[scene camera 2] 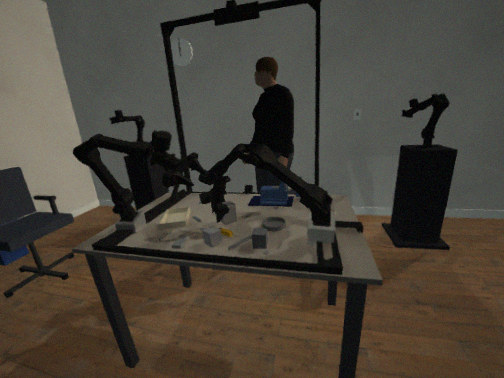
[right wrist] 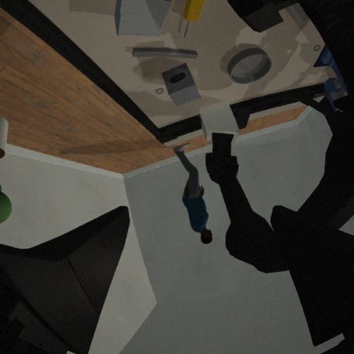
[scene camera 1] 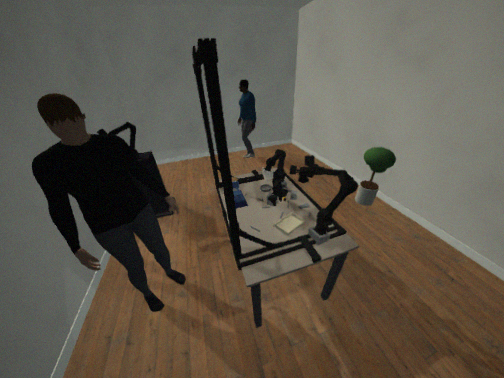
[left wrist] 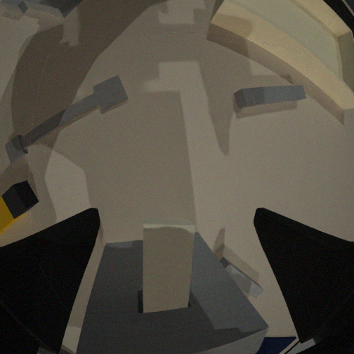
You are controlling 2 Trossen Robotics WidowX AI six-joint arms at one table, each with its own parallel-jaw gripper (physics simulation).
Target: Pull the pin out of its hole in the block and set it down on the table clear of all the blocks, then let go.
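Pixels of known places: left gripper, fingertip midpoint: (scene camera 2: pixel 215 217) (scene camera 1: pixel 277 204); right gripper, fingertip midpoint: (scene camera 2: pixel 199 179) (scene camera 1: pixel 297 171); left arm's base at its link origin: (scene camera 2: pixel 321 219) (scene camera 1: pixel 267 169); right arm's base at its link origin: (scene camera 2: pixel 129 217) (scene camera 1: pixel 319 231).
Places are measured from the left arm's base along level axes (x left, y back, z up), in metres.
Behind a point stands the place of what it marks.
The pale beige pin (left wrist: pixel 167 265) stands upright in the square hole of a grey block (left wrist: pixel 225 305) (scene camera 2: pixel 230 212) {x -0.074, y -0.422, z -0.035 m}, with a narrow dark gap at its foot. My left gripper (left wrist: pixel 178 217) (scene camera 2: pixel 220 218) {x -0.064, y -0.501, z -0.062 m} is open and empty; in the left wrist view its fingers stand apart on either side of the pin, without touching it. My right gripper (right wrist: pixel 202 214) (scene camera 2: pixel 193 171) {x 0.110, y -0.447, z 0.183 m} is open and empty, high above the table and away from the block. The pin is too small and hidden to make out in the scene views.
Two other grey blocks (scene camera 2: pixel 211 236) {x 0.141, y -0.411, z -0.043 m} (scene camera 2: pixel 259 238) {x 0.111, y -0.221, z -0.046 m} stand near a yellow-handled tool (scene camera 2: pixel 226 232) {x 0.043, y -0.394, z -0.076 m} (left wrist: pixel 6 214). A grey bar (left wrist: pixel 272 95) lies near a cream tray (left wrist: pixel 280 52) (scene camera 2: pixel 175 218) {x -0.058, y -0.738, z -0.087 m}. A long grey piece (left wrist: pixel 65 117), a grey ring (right wrist: pixel 252 78) and a blue object (scene camera 2: pixel 274 195) {x -0.352, y -0.272, z -0.041 m} are also there.
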